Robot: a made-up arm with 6 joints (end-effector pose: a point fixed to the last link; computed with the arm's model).
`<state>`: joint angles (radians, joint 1 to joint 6).
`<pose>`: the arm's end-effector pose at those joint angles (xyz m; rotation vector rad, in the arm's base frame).
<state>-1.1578 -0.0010 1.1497 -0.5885 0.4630 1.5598</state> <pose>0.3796 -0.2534 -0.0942 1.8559 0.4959 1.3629</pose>
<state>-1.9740 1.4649 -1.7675 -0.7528 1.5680 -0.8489</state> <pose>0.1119 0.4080 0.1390 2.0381 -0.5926 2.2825</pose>
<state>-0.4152 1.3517 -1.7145 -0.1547 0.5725 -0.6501</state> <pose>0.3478 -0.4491 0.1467 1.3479 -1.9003 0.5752</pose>
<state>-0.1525 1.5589 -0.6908 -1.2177 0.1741 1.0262</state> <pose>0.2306 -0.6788 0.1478 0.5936 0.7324 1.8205</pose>
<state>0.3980 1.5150 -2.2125 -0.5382 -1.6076 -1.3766</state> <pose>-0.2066 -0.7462 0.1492 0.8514 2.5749 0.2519</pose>
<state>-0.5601 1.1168 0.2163 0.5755 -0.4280 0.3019</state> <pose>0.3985 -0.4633 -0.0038 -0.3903 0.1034 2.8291</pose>
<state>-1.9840 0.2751 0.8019 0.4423 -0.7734 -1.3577</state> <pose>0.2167 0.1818 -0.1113 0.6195 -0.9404 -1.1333</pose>
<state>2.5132 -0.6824 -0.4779 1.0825 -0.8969 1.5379</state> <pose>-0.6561 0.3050 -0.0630 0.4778 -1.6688 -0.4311</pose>
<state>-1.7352 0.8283 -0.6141 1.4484 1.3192 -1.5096</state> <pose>0.2829 0.2348 0.0945 -1.6335 -0.5624 -0.6736</pose>
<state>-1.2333 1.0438 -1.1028 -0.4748 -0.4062 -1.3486</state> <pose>0.4994 -0.0643 0.0728 1.3219 -1.7446 -0.0387</pose>
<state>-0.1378 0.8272 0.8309 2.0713 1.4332 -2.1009</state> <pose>0.0563 -0.6150 0.0363 0.2963 1.7752 -2.0517</pose>
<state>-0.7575 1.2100 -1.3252 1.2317 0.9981 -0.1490</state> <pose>0.3721 -0.2771 0.0955 2.5322 -0.0003 0.7267</pose>
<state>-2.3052 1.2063 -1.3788 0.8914 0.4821 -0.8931</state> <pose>-0.0593 0.4865 0.1496 -2.3475 -1.3310 -1.0623</pose>
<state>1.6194 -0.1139 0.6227 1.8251 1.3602 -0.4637</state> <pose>-0.7324 -0.2547 0.0451 0.3619 3.0475 0.1941</pose>
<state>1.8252 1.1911 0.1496 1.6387 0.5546 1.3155</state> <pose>-0.8025 -0.2202 0.1353 -1.1756 1.3623 0.6969</pose>
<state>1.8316 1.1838 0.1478 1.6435 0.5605 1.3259</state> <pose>-0.8026 -0.2156 0.1346 -1.1713 1.3619 0.7025</pose>
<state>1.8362 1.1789 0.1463 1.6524 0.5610 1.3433</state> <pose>-0.8030 -0.2119 0.1342 -1.1755 1.3531 0.7140</pose>
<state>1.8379 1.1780 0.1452 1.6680 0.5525 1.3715</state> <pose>-0.8039 -0.2096 0.1343 -1.1934 1.3311 0.7351</pose>
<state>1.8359 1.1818 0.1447 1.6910 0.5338 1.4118</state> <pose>-0.8055 -0.2093 0.1349 -1.2264 1.2938 0.7675</pose>
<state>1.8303 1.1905 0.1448 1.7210 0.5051 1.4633</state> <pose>-0.8078 -0.2110 0.1362 -1.2731 1.2419 0.8114</pose>
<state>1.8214 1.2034 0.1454 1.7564 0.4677 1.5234</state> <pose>-0.8108 -0.2147 0.1380 -1.3294 1.1770 0.8660</pose>
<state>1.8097 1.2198 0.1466 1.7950 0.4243 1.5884</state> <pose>-0.8143 -0.2204 0.1403 -1.3907 1.1031 0.9289</pose>
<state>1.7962 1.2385 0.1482 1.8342 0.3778 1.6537</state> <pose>-0.8179 -0.2276 0.1429 -1.4517 1.0252 0.9962</pose>
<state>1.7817 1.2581 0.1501 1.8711 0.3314 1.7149</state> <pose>-0.8214 -0.2360 0.1456 -1.5077 0.9482 1.0633</pose>
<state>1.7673 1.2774 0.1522 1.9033 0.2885 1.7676</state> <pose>-0.8244 -0.2448 0.1483 -1.5558 0.8784 1.1249</pose>
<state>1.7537 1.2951 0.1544 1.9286 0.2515 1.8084</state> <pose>-0.8267 -0.2536 0.1508 -1.5942 0.8199 1.1760</pose>
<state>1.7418 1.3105 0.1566 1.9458 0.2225 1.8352</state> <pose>-0.8281 -0.2616 0.1529 -1.6229 0.7767 1.2129</pose>
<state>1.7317 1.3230 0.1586 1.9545 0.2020 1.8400</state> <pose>-0.8284 -0.2687 0.1543 -1.6422 0.7573 1.2290</pose>
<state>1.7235 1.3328 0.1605 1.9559 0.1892 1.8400</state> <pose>-0.8282 -0.2744 0.1553 -1.6548 0.7447 1.2361</pose>
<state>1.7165 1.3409 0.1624 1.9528 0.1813 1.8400</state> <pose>-0.8279 -0.2793 0.1562 -1.6634 0.7335 1.2395</pose>
